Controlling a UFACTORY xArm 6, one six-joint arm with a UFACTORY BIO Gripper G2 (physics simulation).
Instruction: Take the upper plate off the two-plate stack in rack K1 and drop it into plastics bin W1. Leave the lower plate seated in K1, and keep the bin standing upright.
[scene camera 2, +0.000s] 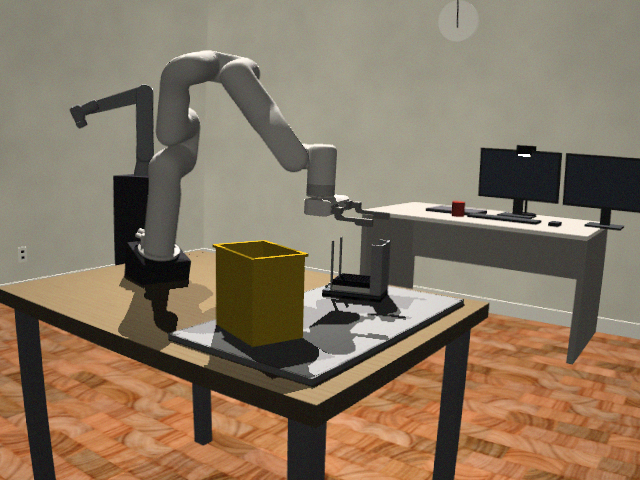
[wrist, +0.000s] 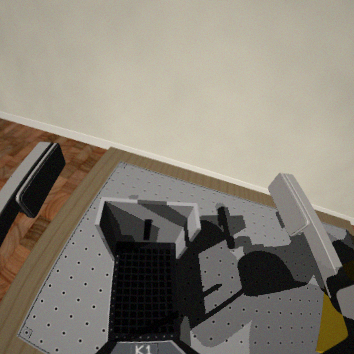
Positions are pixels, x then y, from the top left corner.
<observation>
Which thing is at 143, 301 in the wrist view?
A black gridded plate.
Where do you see the gripper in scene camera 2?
At 381, 219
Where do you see the gripper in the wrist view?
177, 166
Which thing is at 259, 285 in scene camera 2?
A yellow plastics bin.
</observation>
